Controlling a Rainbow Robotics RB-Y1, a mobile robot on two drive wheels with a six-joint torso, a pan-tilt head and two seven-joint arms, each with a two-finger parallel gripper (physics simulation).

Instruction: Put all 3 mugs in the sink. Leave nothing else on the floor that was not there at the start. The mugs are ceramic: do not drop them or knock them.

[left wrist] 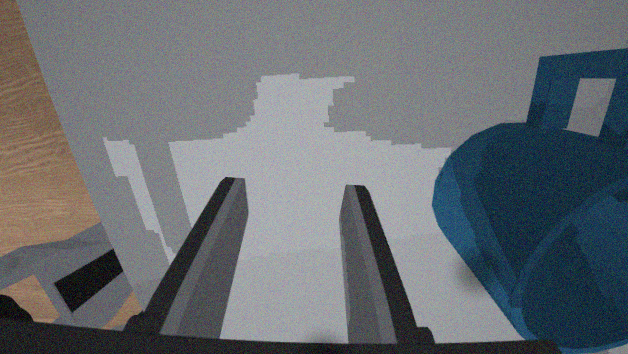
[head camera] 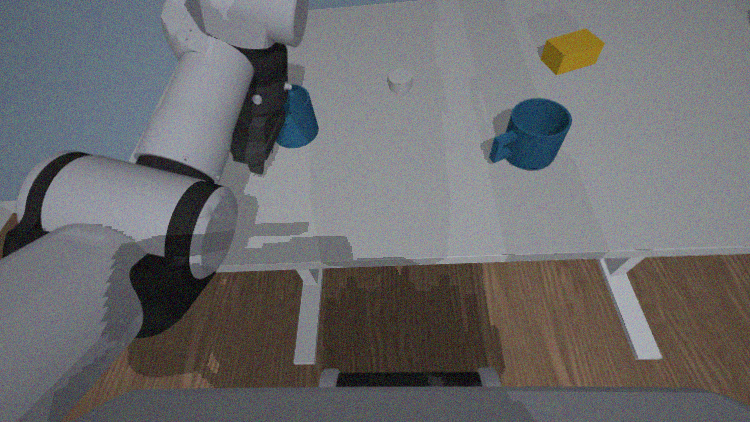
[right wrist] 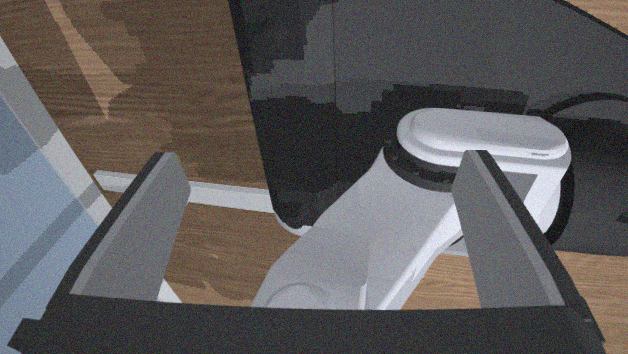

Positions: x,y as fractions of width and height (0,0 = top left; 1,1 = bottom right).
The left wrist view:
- my left gripper: 0.47,0.56
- white desk: 0.25,0.31
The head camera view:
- white desk: 0.86,0.40
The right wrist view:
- my right gripper: 0.51,0.48
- white desk: 0.41,0.56
